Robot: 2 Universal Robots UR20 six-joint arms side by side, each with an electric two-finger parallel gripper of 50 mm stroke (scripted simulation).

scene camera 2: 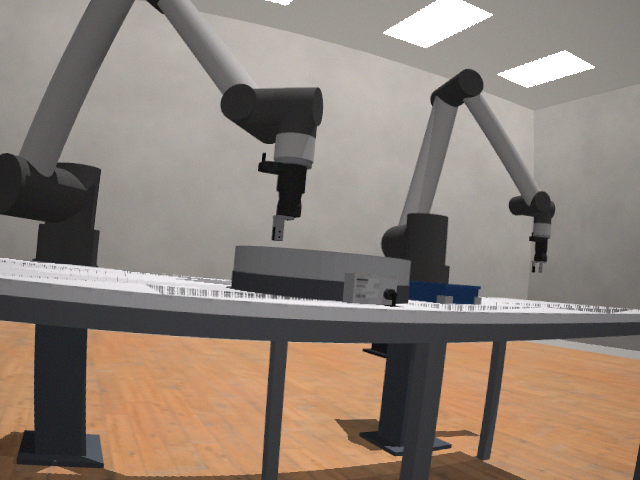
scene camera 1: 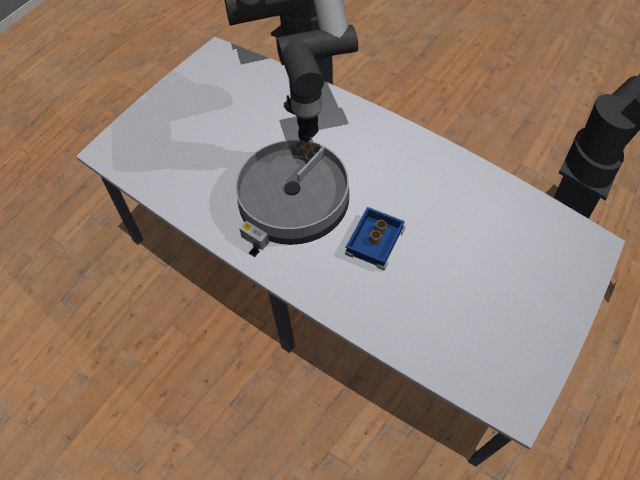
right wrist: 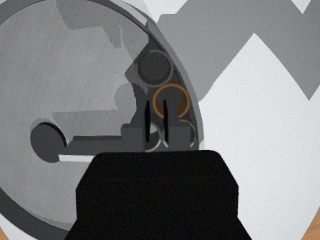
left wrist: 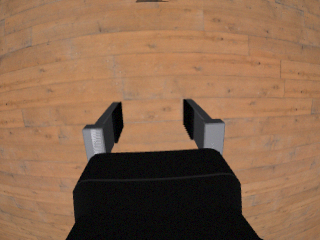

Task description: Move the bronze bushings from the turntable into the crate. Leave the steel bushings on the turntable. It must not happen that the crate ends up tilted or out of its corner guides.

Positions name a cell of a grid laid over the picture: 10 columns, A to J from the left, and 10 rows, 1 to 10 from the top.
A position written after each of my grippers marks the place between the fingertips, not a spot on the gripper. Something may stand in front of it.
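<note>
I see my left gripper (left wrist: E5). My right gripper (scene camera 2: E6) is in the scene too, and the right wrist view also shows my right gripper (right wrist: E5). Then there is a blue crate (scene camera 1: F6), and scene camera 2 shows the blue crate (scene camera 2: G7) as well. In the right wrist view the blue crate is out of frame, and in the left wrist view the crate is out of frame too.
</note>
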